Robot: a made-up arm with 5 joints.
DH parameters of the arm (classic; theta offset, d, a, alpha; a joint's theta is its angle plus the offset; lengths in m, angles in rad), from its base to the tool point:
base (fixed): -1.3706 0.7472 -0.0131 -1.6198
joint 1: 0 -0.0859 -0.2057 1.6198
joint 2: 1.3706 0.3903 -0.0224 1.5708
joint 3: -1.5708 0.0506 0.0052 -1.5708
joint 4: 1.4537 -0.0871 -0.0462 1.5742
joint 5: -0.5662 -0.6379 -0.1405 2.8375
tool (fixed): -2.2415 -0.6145 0 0
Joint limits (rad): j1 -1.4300..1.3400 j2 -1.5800..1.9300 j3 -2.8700..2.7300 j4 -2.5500..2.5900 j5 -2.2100..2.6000
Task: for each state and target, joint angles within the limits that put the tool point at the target. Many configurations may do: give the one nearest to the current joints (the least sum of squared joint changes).
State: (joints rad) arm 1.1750 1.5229 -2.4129 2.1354 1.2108
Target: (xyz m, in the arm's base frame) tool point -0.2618 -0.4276 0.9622
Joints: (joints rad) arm 1.3027 0.9395 -1.7139 2.3873 1.1325
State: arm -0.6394 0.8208 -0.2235 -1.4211 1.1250
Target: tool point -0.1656 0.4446 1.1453
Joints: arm -0.2492 1.0231 -0.3434 -1.9234 0.5971
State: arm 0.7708 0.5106 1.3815 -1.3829 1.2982
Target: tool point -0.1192 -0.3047 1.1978
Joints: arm 0.5354 0.9525 1.0638 -1.0250 0.9676
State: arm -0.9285 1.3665 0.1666 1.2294 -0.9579
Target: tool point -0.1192 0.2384 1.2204
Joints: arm -0.3724 1.4676 0.6061 1.4685 -1.3481
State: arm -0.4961 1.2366 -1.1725 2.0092 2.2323
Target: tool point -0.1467 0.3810 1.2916
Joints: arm -0.6579 1.5067 -1.5251 1.8060 2.4995
